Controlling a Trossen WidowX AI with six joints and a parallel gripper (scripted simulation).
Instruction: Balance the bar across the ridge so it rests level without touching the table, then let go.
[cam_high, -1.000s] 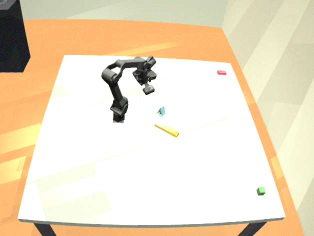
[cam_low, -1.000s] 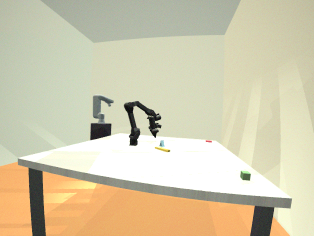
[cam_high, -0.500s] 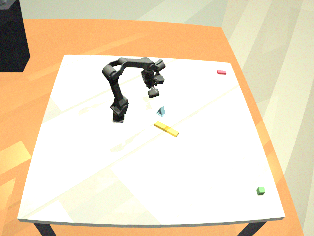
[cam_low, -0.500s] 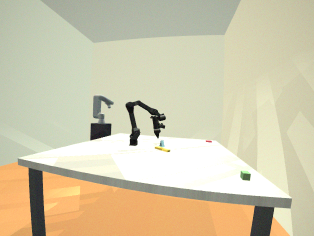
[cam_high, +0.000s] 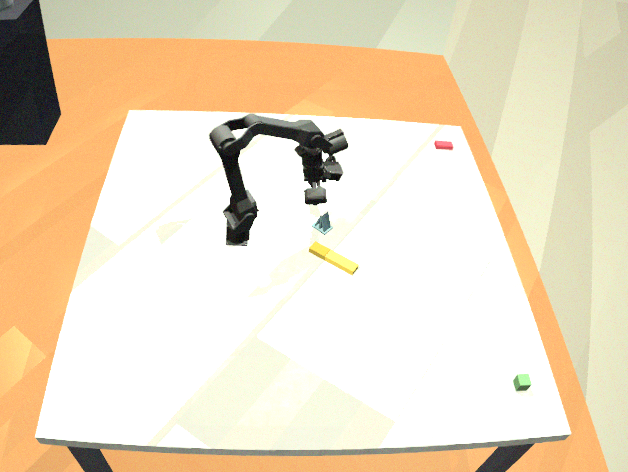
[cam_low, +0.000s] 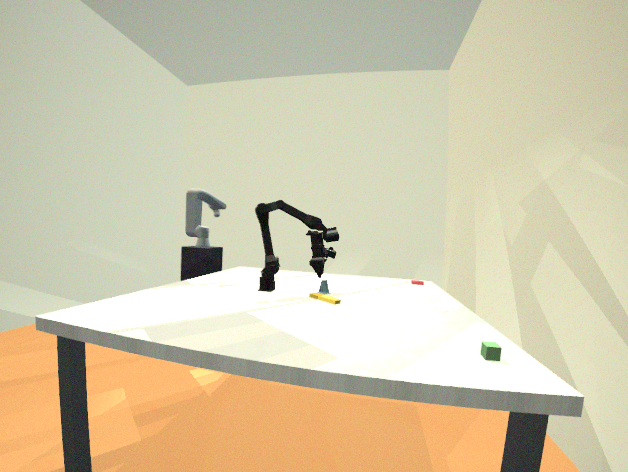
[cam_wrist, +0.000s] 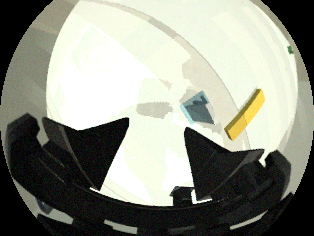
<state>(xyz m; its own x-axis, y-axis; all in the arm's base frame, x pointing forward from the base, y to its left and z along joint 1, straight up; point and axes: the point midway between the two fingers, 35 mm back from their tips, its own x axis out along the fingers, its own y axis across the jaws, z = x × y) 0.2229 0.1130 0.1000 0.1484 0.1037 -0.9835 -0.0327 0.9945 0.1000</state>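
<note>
My gripper tip is now 50 mm short of the yellow bar, 190 mm to the left of it and 60 mm above it. Round my gripper tip: green cube (510 mm ahead, 620 mm to the right, 50 mm below); small red block (510 mm ahead, 380 mm to the left, 60 mm below).
</note>
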